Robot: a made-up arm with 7 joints.
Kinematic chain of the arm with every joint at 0, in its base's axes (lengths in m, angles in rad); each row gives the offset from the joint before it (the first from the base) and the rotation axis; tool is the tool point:
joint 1: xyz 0 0 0.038 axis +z
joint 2: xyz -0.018 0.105 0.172 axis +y
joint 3: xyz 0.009 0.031 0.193 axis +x
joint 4: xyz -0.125 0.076 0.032 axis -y
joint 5: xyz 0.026 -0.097 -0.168 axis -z
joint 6: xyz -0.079 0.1 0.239 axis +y
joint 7: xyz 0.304 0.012 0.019 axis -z
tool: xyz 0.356 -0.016 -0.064
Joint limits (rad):
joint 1: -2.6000..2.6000
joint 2: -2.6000..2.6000
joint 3: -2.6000..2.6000
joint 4: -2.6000..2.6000
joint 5: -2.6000..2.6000
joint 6: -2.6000..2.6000
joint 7: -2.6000..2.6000
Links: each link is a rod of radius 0.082 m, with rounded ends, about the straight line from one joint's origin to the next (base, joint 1, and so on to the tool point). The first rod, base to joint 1, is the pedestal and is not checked.
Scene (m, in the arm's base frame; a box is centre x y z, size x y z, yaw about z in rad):
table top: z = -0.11
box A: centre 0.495 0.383 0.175 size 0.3 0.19 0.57 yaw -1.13
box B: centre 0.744 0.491 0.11 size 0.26 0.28 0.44 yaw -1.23
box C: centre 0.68 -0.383 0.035 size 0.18 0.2 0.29 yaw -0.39
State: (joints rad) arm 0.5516 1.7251 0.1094 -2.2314 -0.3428 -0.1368 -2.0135
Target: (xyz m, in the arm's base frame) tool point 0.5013 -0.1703 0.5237
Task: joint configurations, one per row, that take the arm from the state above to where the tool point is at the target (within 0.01 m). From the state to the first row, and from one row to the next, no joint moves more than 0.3 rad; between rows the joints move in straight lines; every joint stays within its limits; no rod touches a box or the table.
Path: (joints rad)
1: 0.3727 1.7785 0.0729 -2.2485 -0.0937 -0.1638 -1.9659
2: 0.1937 1.8318 0.0364 -2.2655 0.1553 -0.1909 -1.9184
3: 0.0148 1.8852 -0.0001 -2.2826 0.4044 -0.2179 -1.8708
4: -0.2796 2.1234 -0.0444 -2.3884 0.5297 -0.0775 -1.7858
5: -0.5741 2.3617 -0.0887 -2.4942 0.6549 0.0629 -1.7008
6: -0.8685 2.6000 -0.1330 -2.6000 0.7802 0.2033 -1.6158

